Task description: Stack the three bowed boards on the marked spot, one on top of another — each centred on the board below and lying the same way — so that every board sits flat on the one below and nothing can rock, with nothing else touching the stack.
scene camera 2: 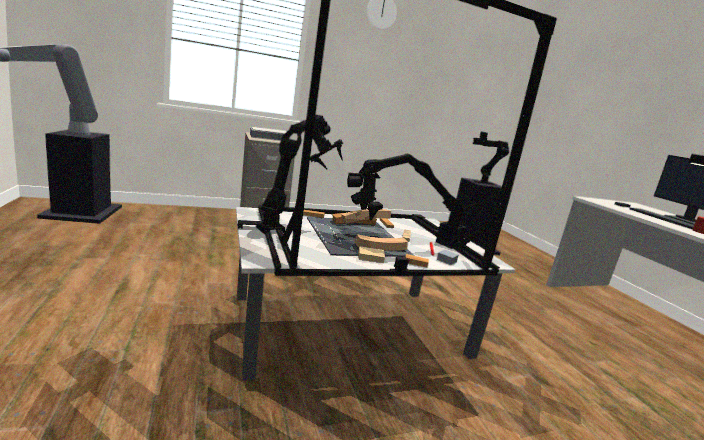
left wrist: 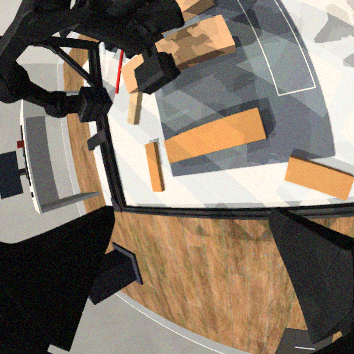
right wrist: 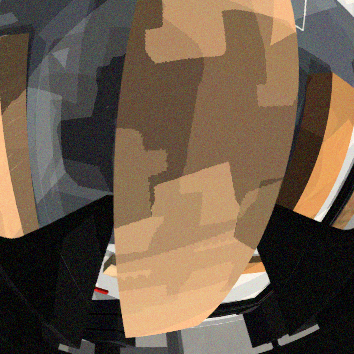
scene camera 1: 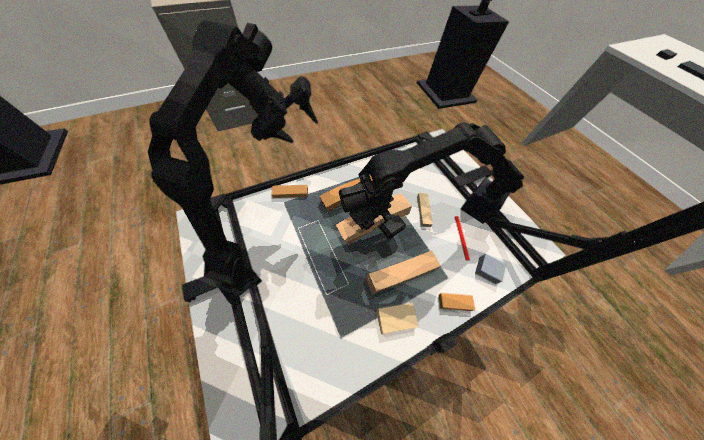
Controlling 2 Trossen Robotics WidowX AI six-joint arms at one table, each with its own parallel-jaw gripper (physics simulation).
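Frame: origin at the left arm's base, x ahead, y left, z up, level; centimetres.
Seen in the pictures: left gripper, fingertip midpoint: [scene camera 2: 334,165] [left wrist: 194,215] [scene camera 1: 304,132]; right gripper, fingertip midpoint: [scene camera 2: 367,217] [left wrist: 172,59] [right wrist: 180,202] [scene camera 1: 375,218]; left arm's base, origin of the base link: [scene camera 2: 270,224] [scene camera 1: 235,278]; right arm's base, origin of the base link: [scene camera 2: 453,224] [left wrist: 79,103] [right wrist: 107,343] [scene camera 1: 492,192].
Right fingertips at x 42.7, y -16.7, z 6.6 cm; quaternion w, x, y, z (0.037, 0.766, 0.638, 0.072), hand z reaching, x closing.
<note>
Offsets run from my right fingertips to a thing's top centre. Level surfaces: height alone.
My right gripper [scene camera 1: 378,223] [scene camera 2: 371,210] is shut on a bowed wooden board {dy +0.0, dx -0.9, dz +4.8 cm} [scene camera 1: 348,230] [scene camera 2: 355,216] [left wrist: 197,38] [right wrist: 204,158], gripping it across its width low over the dark mat {dz -8.7 cm} [scene camera 1: 359,314]. The board is to the right of the white-outlined marked spot [scene camera 1: 313,260] [left wrist: 295,91], which has nothing on it. A second bowed board {dy +15.9, dx +5.3, dz -4.0 cm} [scene camera 1: 334,196] [left wrist: 214,135] lies on the mat just behind the held one. The third bowed board {dy -17.4, dx -4.7, dz -3.8 cm} [scene camera 1: 403,271] [scene camera 2: 382,243] lies at the mat's front right. My left gripper [scene camera 1: 300,118] [scene camera 2: 330,154] is open and empty, high above the table's far left corner.
Small wooden blocks lie around the mat: one at the back left [scene camera 1: 290,190], a pale strip {dy -8.1, dx +21.8, dz -7.3 cm} [scene camera 1: 425,209], an orange block {dy -35.2, dx +0.8, dz -6.9 cm} [scene camera 1: 457,301] and a pale block {dy -24.7, dx -16.2, dz -5.7 cm} [scene camera 1: 397,318] in front. A red stick {dy -24.8, dx +22.7, dz -8.7 cm} [scene camera 1: 462,237] and a grey block {dy -37.9, dx +18.4, dz -5.7 cm} [scene camera 1: 491,268] lie at the right. A black frame rims the table.
</note>
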